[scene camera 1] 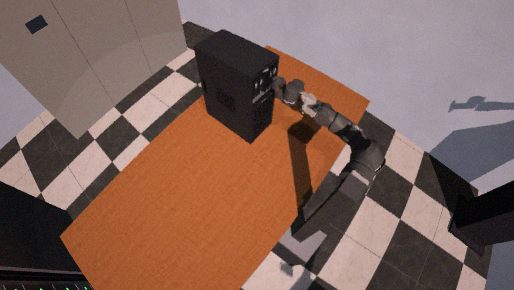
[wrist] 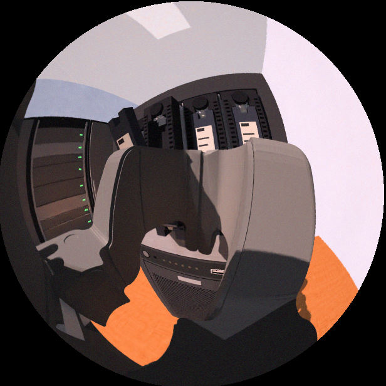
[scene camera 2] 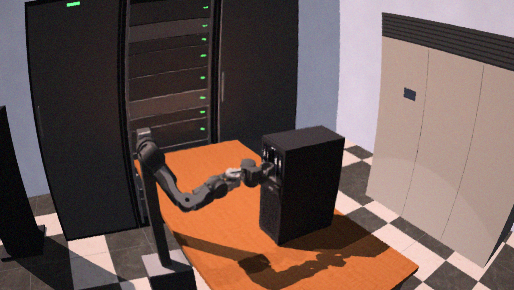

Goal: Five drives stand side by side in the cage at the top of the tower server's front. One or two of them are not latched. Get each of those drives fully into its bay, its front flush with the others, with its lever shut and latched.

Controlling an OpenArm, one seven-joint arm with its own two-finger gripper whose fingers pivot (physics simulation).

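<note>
The black tower server (scene camera 1: pixel 227 95) (scene camera 2: pixel 310 190) (wrist: pixel 187 295) stands upright on the table. In the wrist view, four drive fronts show at the top. The leftmost piece (wrist: pixel 125 133) leans outward to the left, with a pale label. The dark drive (wrist: pixel 161 125) beside it stands proud of its neighbours. Two labelled drives (wrist: pixel 204 131) (wrist: pixel 247 125) to the right look level with each other, upright. My gripper (scene camera 1: pixel 278 85) (scene camera 2: pixel 269 169) (wrist: pixel 206 203) is shut and empty, close to the cage's lower front. Its fingers hide the drives' lower parts; the fifth drive cannot be made out.
The orange table (scene camera 1: pixel 185 200) (scene camera 2: pixel 205 160) (wrist: pixel 142 320) carries the tower. A rack with green lights (scene camera 2: pixel 167 65) (wrist: pixel 60 175) and dark cabinets (scene camera 2: pixel 77 125) stand behind it. A beige cabinet (scene camera 1: pixel 95 60) (scene camera 2: pixel 445 130) stands on the tower's other side.
</note>
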